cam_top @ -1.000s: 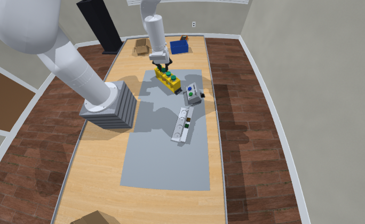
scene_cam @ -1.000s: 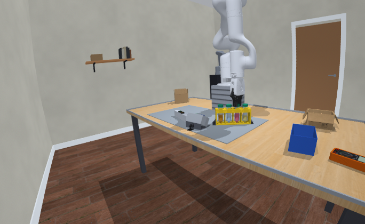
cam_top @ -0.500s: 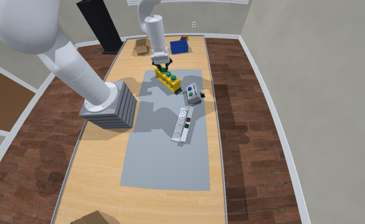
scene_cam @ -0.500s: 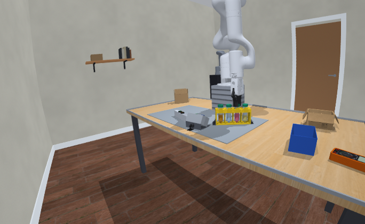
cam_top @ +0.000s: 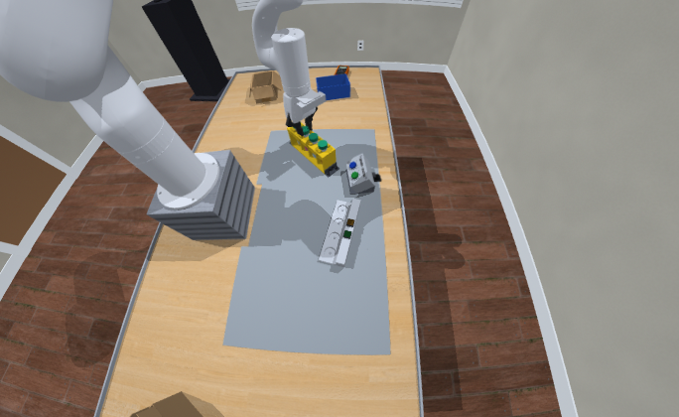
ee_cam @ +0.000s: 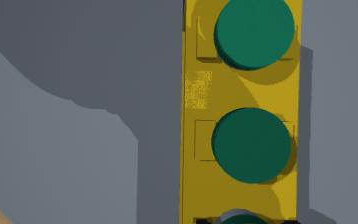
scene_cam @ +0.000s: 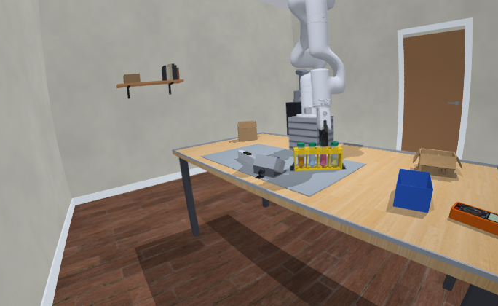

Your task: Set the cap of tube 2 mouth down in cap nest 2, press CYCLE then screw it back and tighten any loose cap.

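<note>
Now: the green cap 1 cm below my hand. Round my hand: green key (21 cm ahead, 14 cm to the right, 6 cm below); key housing (22 cm ahead, 11 cm to the right, 8 cm below); blue key (20 cm ahead, 9 cm to the right, 6 cm below).
</note>
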